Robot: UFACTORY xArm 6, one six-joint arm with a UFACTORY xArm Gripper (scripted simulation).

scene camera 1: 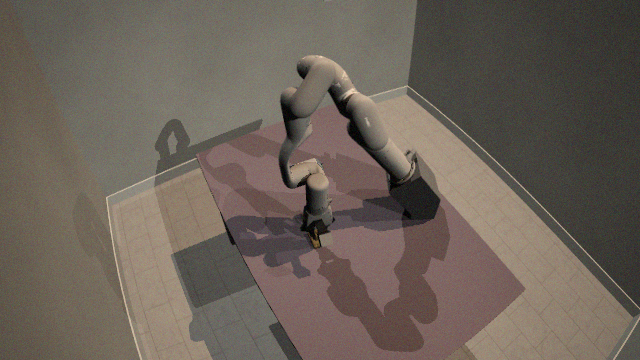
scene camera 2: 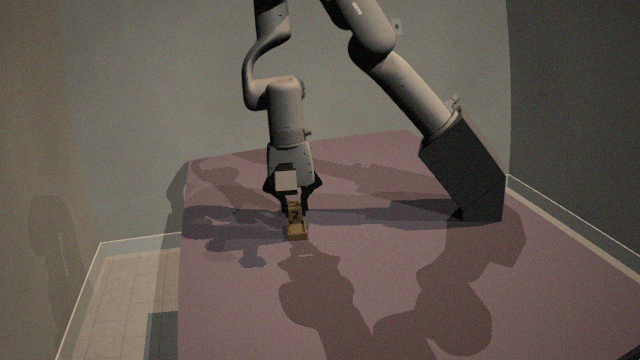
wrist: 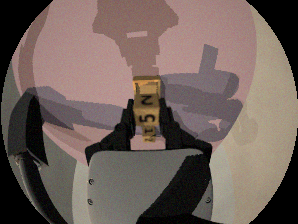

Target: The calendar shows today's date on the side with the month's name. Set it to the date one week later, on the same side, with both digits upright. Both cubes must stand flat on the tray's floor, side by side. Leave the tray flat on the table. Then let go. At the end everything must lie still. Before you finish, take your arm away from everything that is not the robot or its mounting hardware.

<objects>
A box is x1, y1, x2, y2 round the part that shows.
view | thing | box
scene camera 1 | my gripper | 300, 204, 334, 246
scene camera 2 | my gripper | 262, 138, 321, 217
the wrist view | my gripper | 85, 98, 221, 223
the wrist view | yellow digit cube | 133, 93, 160, 125
</objects>
